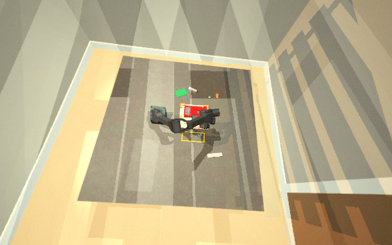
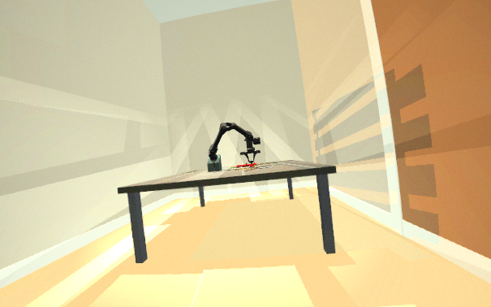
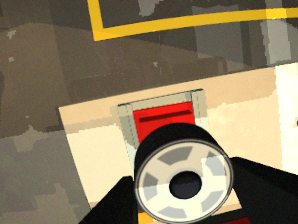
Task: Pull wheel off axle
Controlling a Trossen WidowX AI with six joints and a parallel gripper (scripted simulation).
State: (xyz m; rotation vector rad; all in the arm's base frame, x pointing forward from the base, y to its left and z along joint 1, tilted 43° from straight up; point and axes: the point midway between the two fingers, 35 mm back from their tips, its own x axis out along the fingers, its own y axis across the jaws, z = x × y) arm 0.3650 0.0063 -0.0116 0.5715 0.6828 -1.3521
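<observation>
Now: the white base plate 7 cm behind my gripper tip, 9 cm to the left of it and 4 cm below it. Also, from my gripper tip: orange wooden piece (10 cm ahead, 33 cm to the left, 5 cm below); then white bar (14 cm behind, 34 cm to the left, 4 cm below); then white wheel (right at my gripper tip).
</observation>
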